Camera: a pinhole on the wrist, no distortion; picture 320 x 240 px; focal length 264.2 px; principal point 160.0 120.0 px. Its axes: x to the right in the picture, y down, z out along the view. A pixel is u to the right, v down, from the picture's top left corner.
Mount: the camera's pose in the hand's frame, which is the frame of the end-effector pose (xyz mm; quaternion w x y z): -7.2 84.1 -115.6 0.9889 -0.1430 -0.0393 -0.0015
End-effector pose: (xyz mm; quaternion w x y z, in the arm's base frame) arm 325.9 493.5 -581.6 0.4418 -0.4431 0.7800 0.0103
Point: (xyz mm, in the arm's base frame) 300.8 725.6 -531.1
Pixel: outside the picture
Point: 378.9 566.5 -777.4
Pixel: 260 38
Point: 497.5 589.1 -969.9
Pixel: 280 41
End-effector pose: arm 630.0 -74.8 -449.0 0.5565 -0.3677 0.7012 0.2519
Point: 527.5 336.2 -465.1
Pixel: 141 200
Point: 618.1 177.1 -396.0
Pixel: 92 110
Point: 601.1 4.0 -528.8
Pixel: 294 25
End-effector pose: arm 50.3 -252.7 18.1 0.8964 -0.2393 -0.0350 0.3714
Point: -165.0 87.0 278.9
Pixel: 207 114
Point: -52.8 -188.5 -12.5
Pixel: 144 110
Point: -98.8 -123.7 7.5
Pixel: 166 166
